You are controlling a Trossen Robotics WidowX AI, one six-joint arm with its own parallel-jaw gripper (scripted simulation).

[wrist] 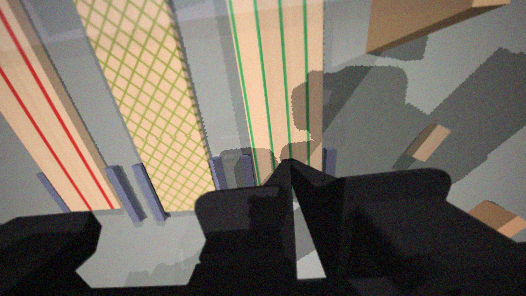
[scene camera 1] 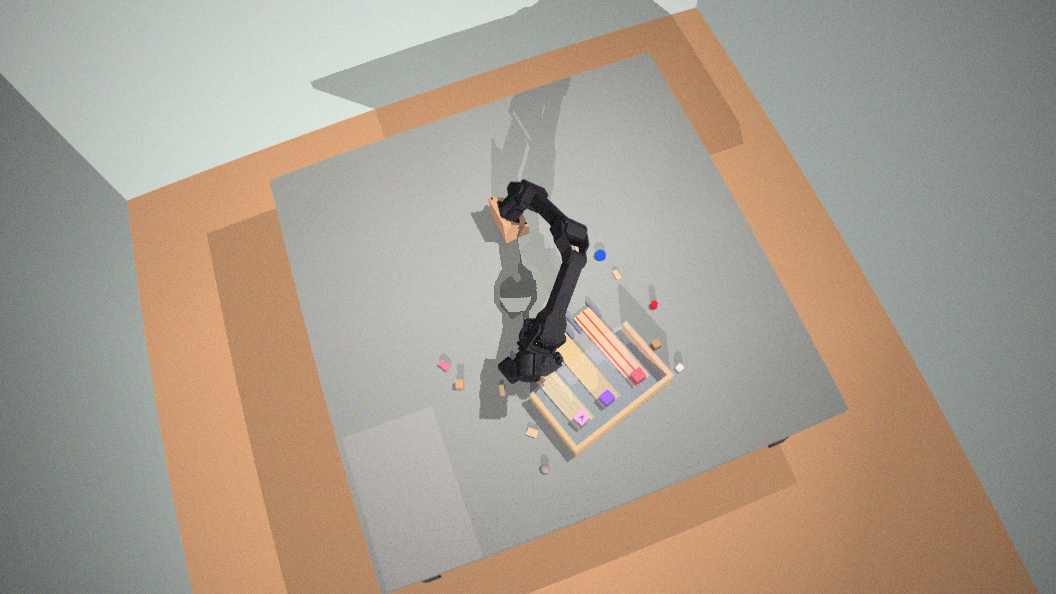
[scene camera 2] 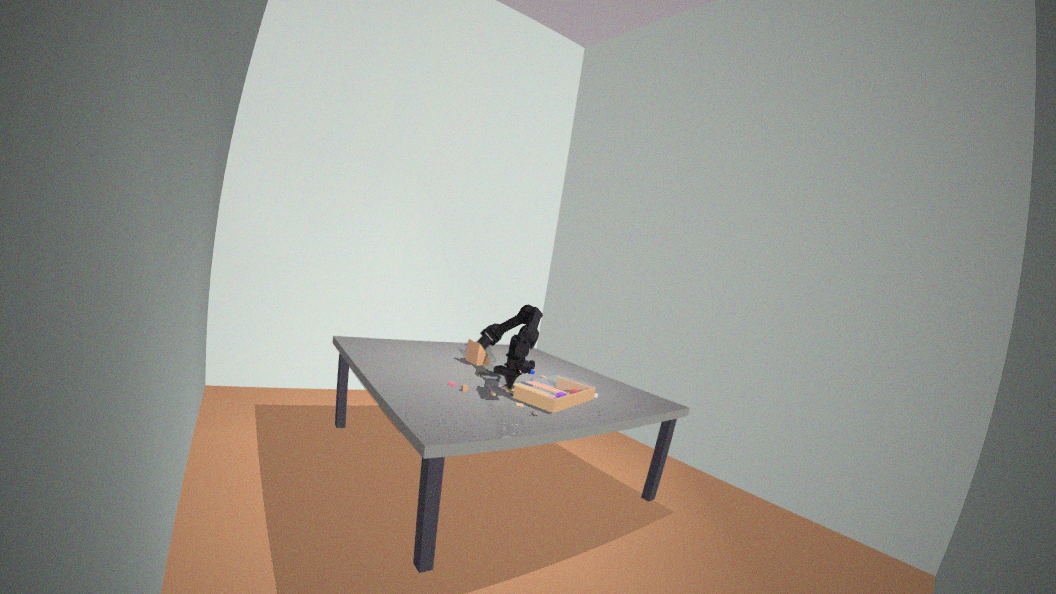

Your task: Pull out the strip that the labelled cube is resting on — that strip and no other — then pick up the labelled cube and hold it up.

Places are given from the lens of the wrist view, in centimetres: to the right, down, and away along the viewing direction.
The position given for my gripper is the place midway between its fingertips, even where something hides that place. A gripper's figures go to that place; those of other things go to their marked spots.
my gripper (wrist: 287, 164): 2, 1, 11
green-striped strip (wrist: 281, 70): 1, -5, 9
cross-hatched strip (wrist: 151, 87): -8, -4, 10
